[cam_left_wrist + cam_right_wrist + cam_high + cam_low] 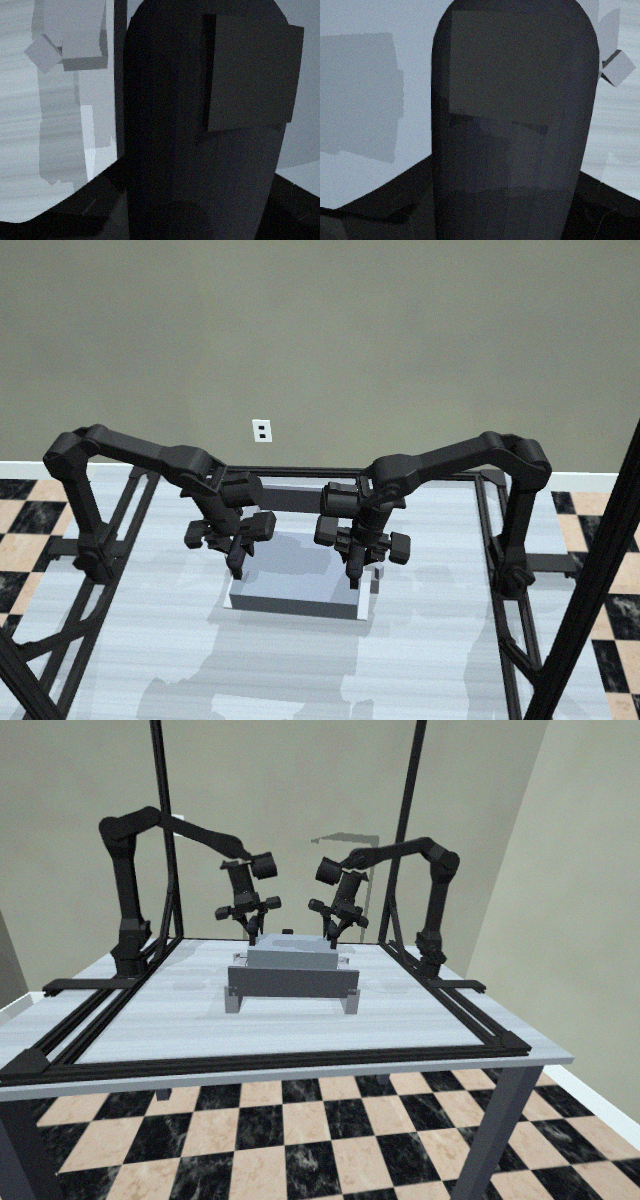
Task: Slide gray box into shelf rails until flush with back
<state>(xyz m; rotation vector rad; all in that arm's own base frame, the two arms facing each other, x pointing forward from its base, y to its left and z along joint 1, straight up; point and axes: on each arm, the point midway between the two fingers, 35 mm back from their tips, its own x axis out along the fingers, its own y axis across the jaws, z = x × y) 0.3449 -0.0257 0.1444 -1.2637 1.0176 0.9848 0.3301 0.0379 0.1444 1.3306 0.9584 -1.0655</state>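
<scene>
Right now my right hand is 10 mm short of the gray box, 120 mm to the right of it and 50 mm above it. From my right hand the other things lie so: dark back plate (230 mm ahead, 110 mm to the left, 80 mm below).
My left gripper is now 120 mm to the left of the gray box and 50 mm above it. Round my left hand: dark back plate (210 mm ahead, 130 mm to the right, 80 mm below).
</scene>
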